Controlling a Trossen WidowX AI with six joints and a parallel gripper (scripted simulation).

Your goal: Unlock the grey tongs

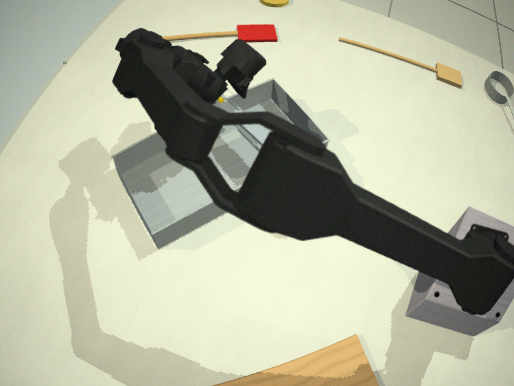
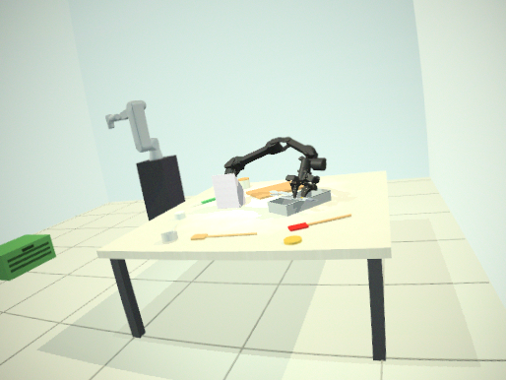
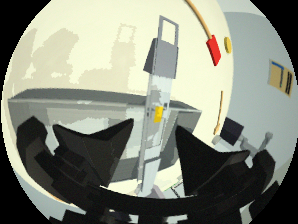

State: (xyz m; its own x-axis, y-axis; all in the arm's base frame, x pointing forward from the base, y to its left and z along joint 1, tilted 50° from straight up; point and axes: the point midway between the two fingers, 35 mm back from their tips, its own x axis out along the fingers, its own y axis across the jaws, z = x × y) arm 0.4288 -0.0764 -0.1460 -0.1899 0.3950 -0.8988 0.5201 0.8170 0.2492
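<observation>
The yellow lock piece is 2 cm ahead of my gripper tip, 1 cm to the right of it and 1 cm above it. Round my gripper tip: red spatula (24 cm to the right, 10 cm ahead, 5 cm below); then grey roasting tin (8 cm to the left, 3 cm below, 1 cm behind); then yellow disc (42 cm to the right, 5 cm below, 4 cm ahead).
</observation>
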